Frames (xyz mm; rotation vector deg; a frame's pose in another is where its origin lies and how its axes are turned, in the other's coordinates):
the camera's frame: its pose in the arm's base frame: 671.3 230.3 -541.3 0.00 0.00 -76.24
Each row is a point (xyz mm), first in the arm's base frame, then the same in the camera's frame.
Working: the arm's base frame: its pose in the camera's frame: 64.0 -706.8 541.3 0.00 0.00 76.24

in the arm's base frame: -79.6 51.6 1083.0
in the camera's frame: -5.0 -771.9 1624.3
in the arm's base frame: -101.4 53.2 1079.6
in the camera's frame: -11.8 -792.6 1620.9
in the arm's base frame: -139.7 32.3 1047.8
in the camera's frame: -0.6 -834.8 1589.1
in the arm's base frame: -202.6 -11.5 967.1
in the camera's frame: 27.0 -906.3 1508.4
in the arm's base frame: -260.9 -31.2 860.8
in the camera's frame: 32.3 -967.6 1402.1
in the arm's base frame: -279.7 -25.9 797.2
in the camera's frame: 22.6 -984.6 1338.5
